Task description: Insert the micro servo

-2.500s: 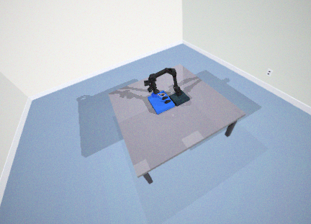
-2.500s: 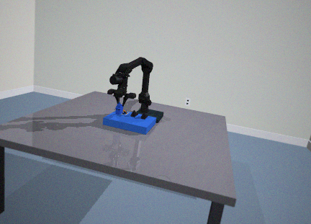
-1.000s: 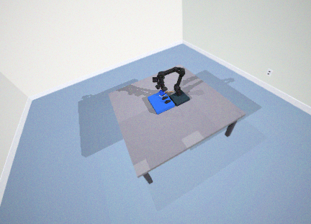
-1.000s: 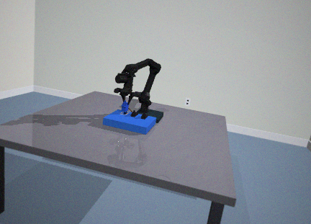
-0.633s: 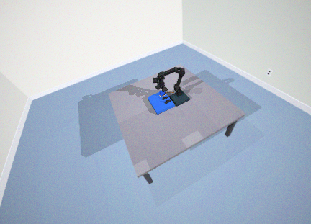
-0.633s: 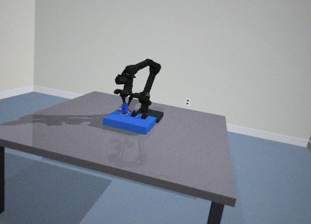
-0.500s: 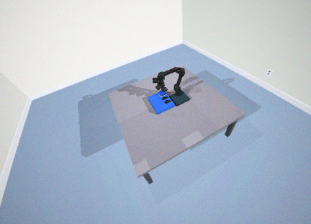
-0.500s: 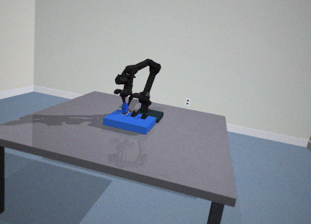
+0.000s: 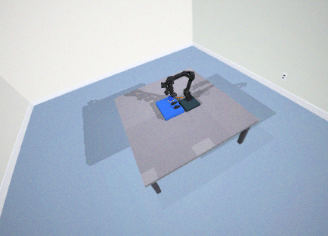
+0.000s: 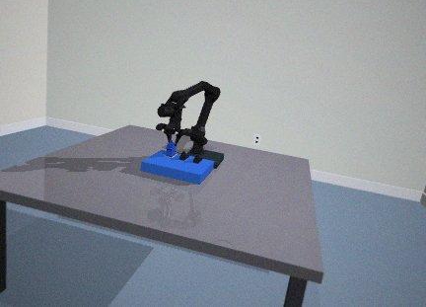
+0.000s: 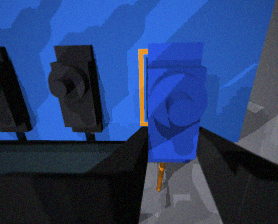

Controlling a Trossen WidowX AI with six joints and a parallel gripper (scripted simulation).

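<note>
My gripper tip is 12 cm short of the blue deck, 7 cm to the right of it and 7 cm above it.
</note>
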